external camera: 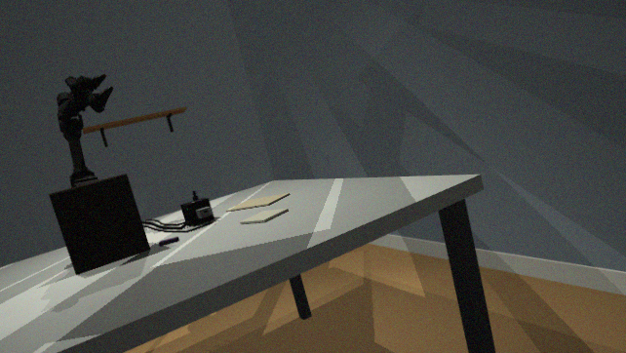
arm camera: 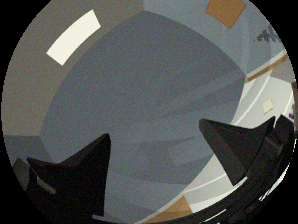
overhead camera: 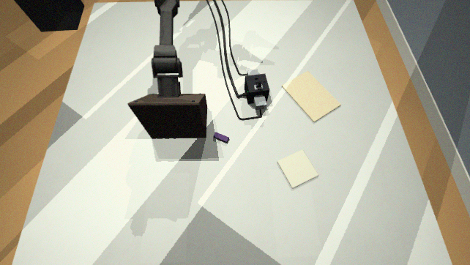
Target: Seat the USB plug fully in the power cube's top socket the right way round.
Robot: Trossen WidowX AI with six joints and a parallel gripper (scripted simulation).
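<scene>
Now: gripper tip 12 cm short of the USB plug, 29 cm to the left of it and 49 cm above it. From my gripper tip the other things lie so: small purple stick: 3 cm behind, 44 cm to the right, 58 cm below.
</scene>
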